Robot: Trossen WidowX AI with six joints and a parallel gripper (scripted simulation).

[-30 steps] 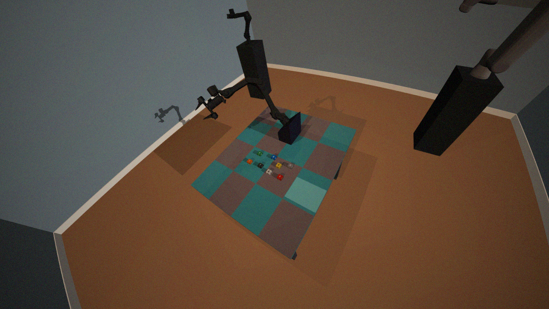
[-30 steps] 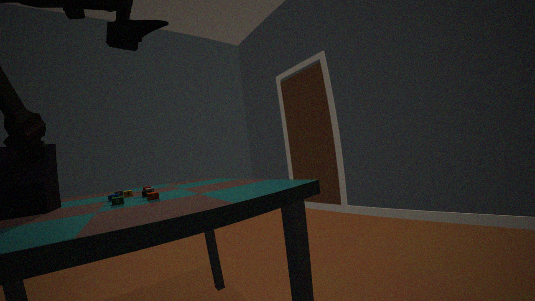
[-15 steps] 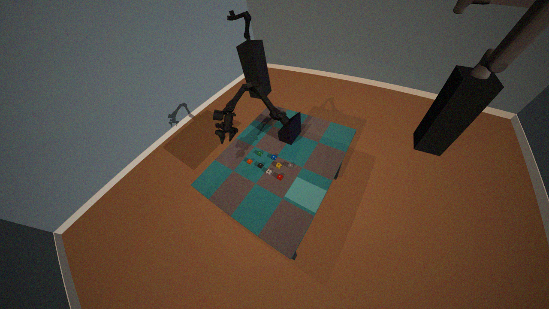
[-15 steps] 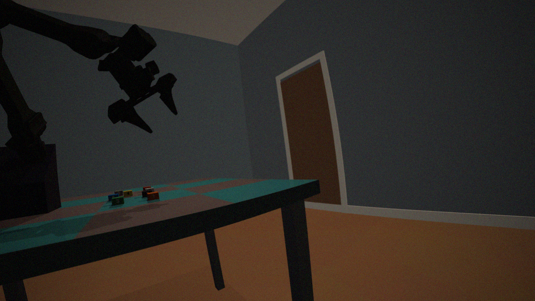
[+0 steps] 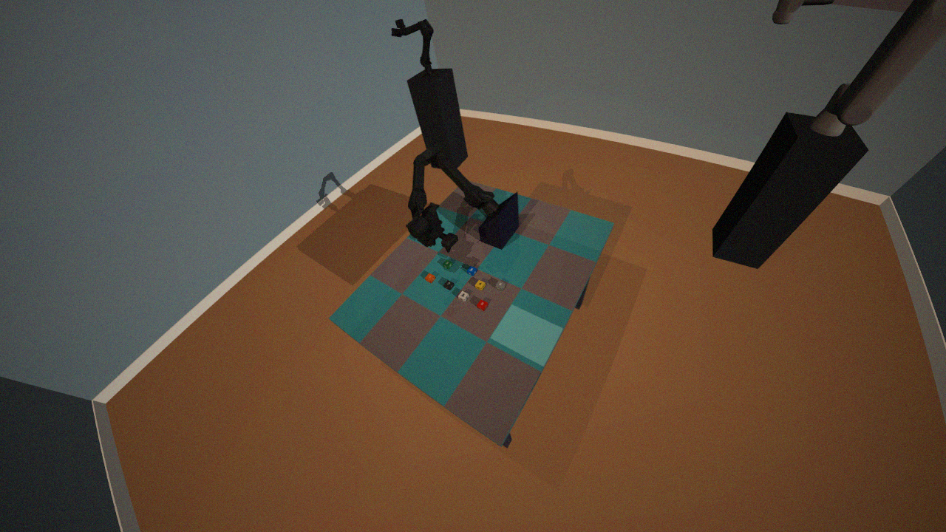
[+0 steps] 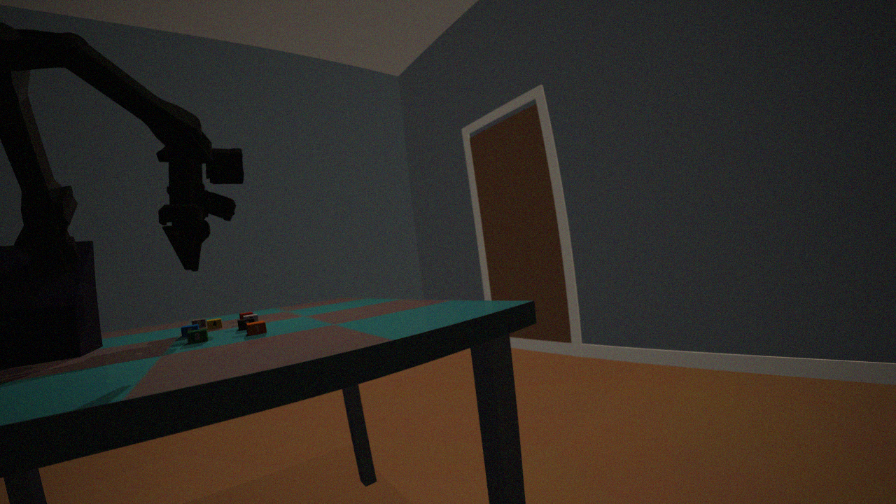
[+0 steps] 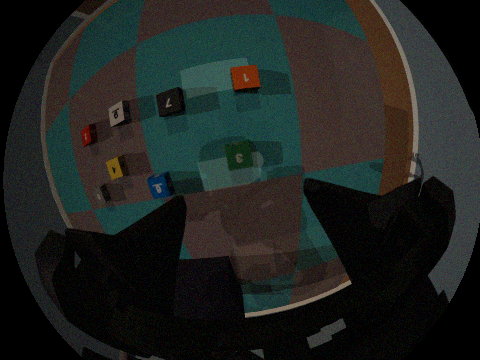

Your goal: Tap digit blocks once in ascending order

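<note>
Now: the grey block 10 mm ahead of my gripper tip, 270 mm to the left of it and 120 mm below it. From my gripper tip the other things lie so: orange block (90 mm ahead, 40 mm to the right, 120 mm below); black block (90 mm ahead, 60 mm to the left, 120 mm below); green block (120 mm below).
</note>
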